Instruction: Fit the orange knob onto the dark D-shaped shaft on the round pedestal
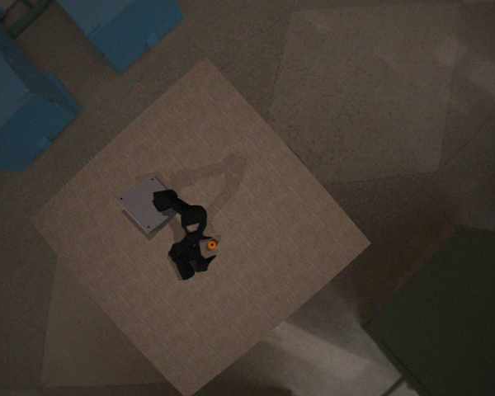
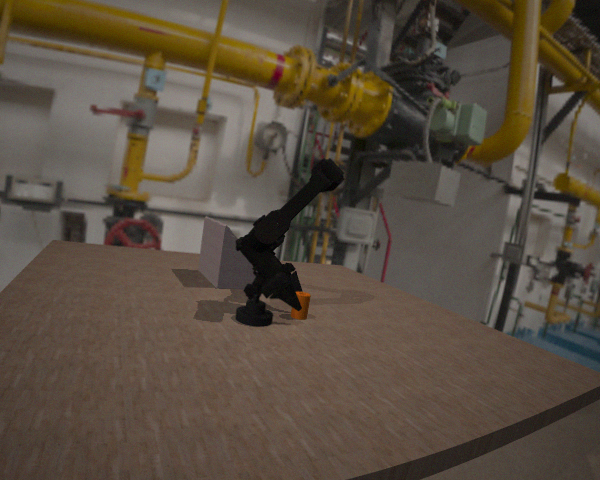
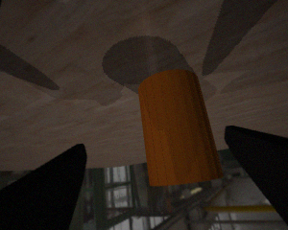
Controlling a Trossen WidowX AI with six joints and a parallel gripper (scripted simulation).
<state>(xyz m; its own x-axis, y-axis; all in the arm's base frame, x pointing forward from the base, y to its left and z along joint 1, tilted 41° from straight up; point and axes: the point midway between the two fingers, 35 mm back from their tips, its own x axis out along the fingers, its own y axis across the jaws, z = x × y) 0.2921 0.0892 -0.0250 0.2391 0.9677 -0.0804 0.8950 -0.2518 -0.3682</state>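
Right now the orange knob is 1 cm behind my gripper tip. The rest, counted from my gripper tip: dark round pedestal 12 cm to the right, 3 cm ahead.
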